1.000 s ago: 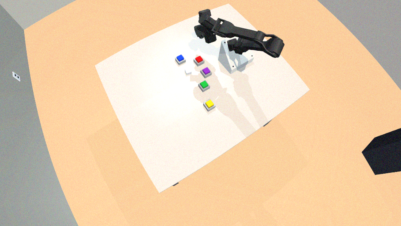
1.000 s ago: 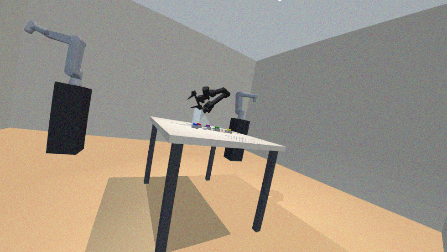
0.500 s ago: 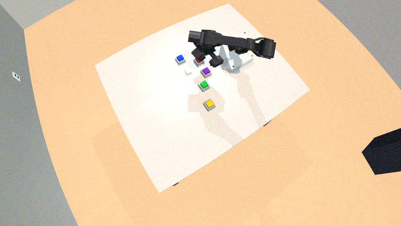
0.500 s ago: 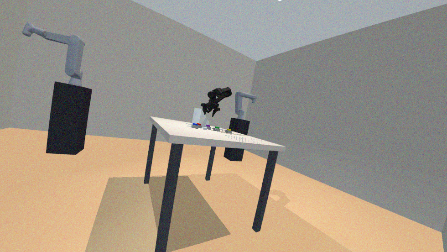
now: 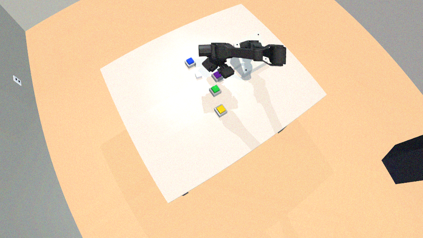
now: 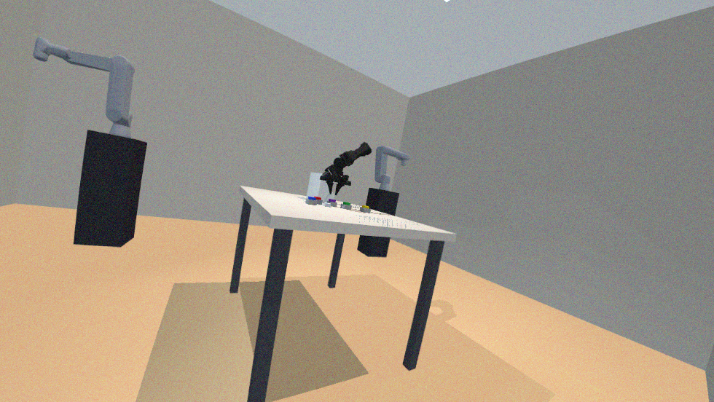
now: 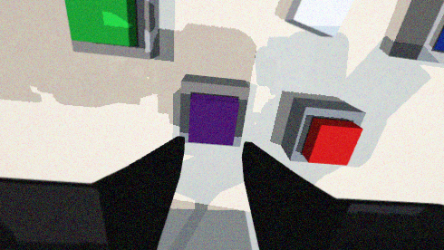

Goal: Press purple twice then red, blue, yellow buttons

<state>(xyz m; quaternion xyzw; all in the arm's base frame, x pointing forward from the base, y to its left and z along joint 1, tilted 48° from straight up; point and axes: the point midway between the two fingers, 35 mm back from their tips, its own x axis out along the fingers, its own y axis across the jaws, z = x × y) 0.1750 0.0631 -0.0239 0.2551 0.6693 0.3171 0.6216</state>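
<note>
Right now the purple button is 40 mm below my gripper tip. From my gripper tip the other things lie so: small white block (90 mm ahead, 60 mm to the right, 60 mm below); green button (70 mm to the left, 60 mm ahead, 40 mm below); red button (90 mm to the right, 40 mm below).
</note>
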